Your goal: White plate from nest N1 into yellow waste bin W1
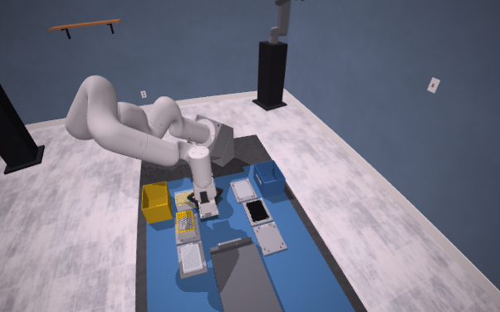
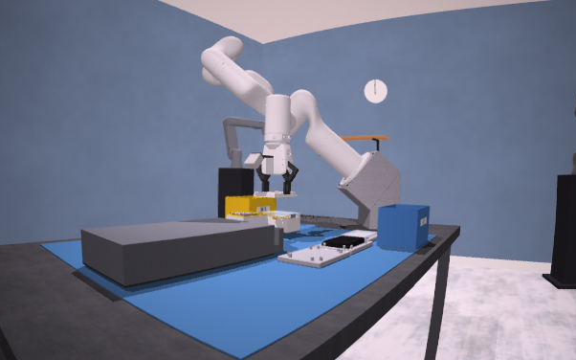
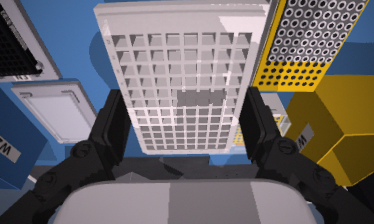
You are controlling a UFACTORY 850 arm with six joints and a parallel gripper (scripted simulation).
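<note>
The yellow waste bin W1 lies 23 cm behind my hand, 21 cm to the right of it and 12 cm below it. Round my hand: yellow tip box 4 cm behind, 12 cm to the right, 10 cm below; then white plate 1 cm below; then black plate 7 cm ahead, 25 cm to the left, 14 cm below.
</note>
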